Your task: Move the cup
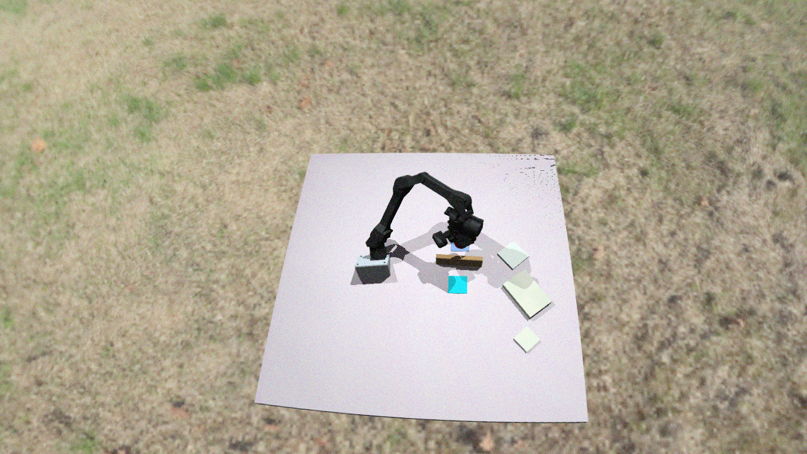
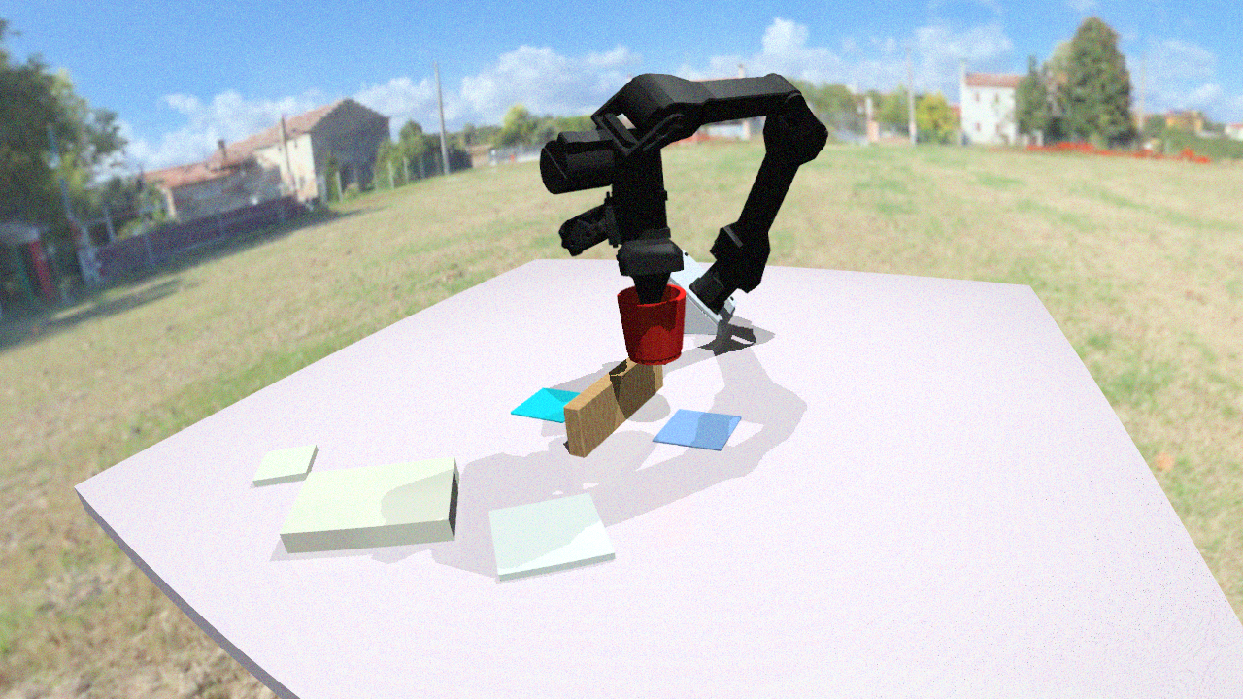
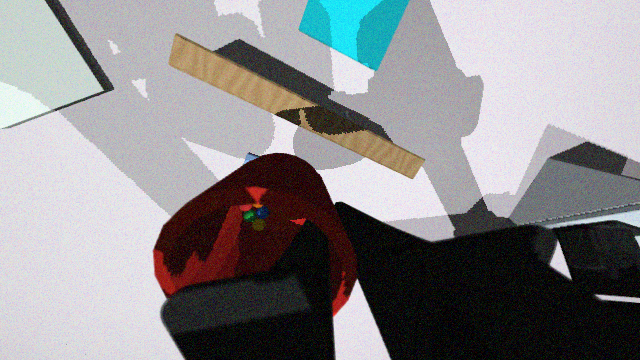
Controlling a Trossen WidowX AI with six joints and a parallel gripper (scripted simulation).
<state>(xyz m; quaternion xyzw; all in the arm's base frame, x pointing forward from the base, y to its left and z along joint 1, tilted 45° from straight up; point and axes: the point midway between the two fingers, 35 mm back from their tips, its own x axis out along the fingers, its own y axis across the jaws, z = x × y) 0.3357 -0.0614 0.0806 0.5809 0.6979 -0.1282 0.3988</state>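
Now: the cyan pad 140 mm to the right of my gripper tip and 130 mm below it. Also, from my gripper tip: wooden wall: 100 mm below, 40 mm to the right, 10 mm ahead; red cup: 30 mm ahead, 10 mm to the left; light blue pad: 130 mm below, 60 mm to the left, 30 mm ahead.
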